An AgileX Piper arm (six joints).
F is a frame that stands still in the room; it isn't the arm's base.
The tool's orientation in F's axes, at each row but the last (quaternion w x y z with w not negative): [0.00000 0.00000 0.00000 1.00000]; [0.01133 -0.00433 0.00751 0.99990]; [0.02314 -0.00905 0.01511 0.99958]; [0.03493 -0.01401 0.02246 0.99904]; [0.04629 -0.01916 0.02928 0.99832]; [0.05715 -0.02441 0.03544 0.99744]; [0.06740 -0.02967 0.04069 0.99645]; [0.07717 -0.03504 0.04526 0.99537]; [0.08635 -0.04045 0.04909 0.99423]
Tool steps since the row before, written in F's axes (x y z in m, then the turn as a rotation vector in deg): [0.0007 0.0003 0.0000 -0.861 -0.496 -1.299]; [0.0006 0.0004 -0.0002 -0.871 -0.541 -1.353]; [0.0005 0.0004 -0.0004 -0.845 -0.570 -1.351]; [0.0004 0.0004 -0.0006 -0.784 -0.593 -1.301]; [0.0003 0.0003 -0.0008 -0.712 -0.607 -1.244]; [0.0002 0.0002 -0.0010 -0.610 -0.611 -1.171]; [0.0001 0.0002 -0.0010 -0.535 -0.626 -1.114]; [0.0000 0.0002 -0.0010 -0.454 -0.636 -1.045]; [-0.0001 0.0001 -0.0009 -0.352 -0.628 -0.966]
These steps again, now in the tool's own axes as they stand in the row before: [-0.0007 -0.0003 0.0000 0.861 0.496 -1.299]; [-0.0006 -0.0004 -0.0002 0.870 0.540 -1.354]; [-0.0005 -0.0004 -0.0004 0.843 0.568 -1.353]; [-0.0004 -0.0005 -0.0006 0.779 0.589 -1.306]; [-0.0002 -0.0004 -0.0008 0.704 0.599 -1.252]; [-0.0001 -0.0003 -0.0010 0.598 0.597 -1.184]; [0.0000 -0.0003 -0.0010 0.519 0.606 -1.133]; [0.0001 -0.0003 -0.0010 0.432 0.609 -1.070]; [0.0002 -0.0002 -0.0009 0.326 0.590 -0.999]
